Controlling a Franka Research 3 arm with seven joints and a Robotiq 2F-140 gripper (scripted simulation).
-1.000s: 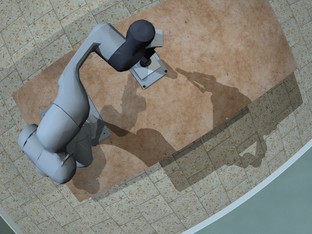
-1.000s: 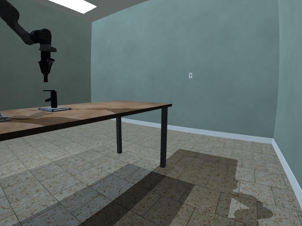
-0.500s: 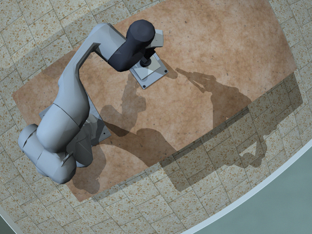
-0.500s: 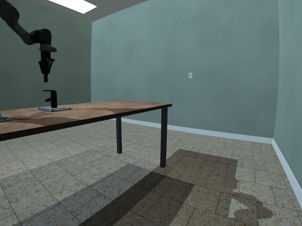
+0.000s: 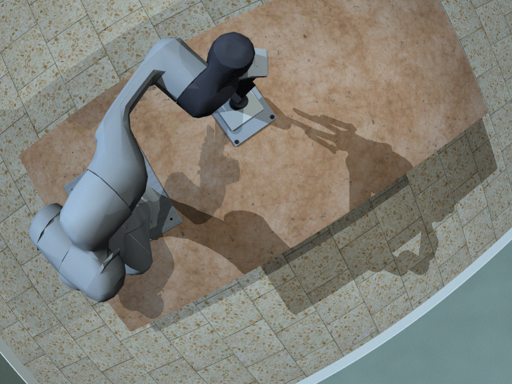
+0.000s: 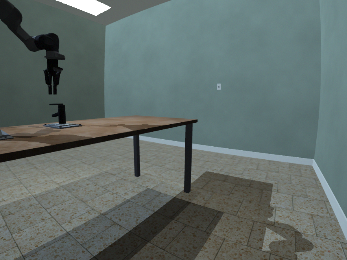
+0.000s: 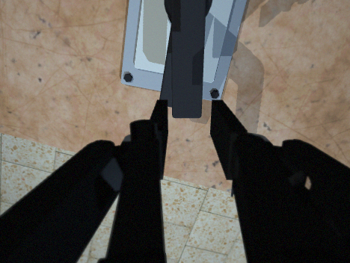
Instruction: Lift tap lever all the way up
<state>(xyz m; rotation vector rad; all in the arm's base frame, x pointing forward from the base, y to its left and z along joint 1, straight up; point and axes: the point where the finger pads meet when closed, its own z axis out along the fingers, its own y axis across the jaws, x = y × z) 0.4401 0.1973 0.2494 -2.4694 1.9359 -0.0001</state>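
Right now the lever is 1 cm ahead of my hand, 3 cm to the right of it and 10 cm below it. From my hand the other things lie so: base plate: 2 cm ahead, 9 cm to the right, 25 cm below.
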